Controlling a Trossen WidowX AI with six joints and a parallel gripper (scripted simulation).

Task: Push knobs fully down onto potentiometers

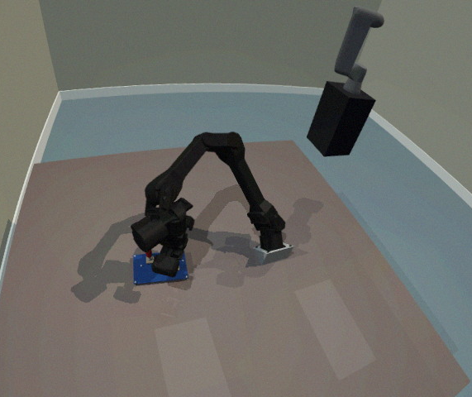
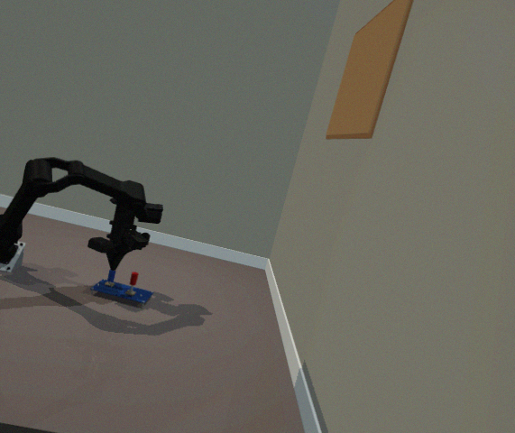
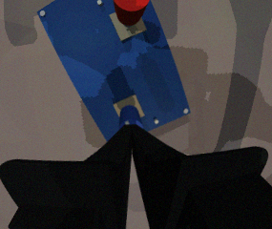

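Right now the blue knob is 1 cm below my gripper tip. Also, from my gripper tip: red knob (7 cm ahead, 4 cm to the right).
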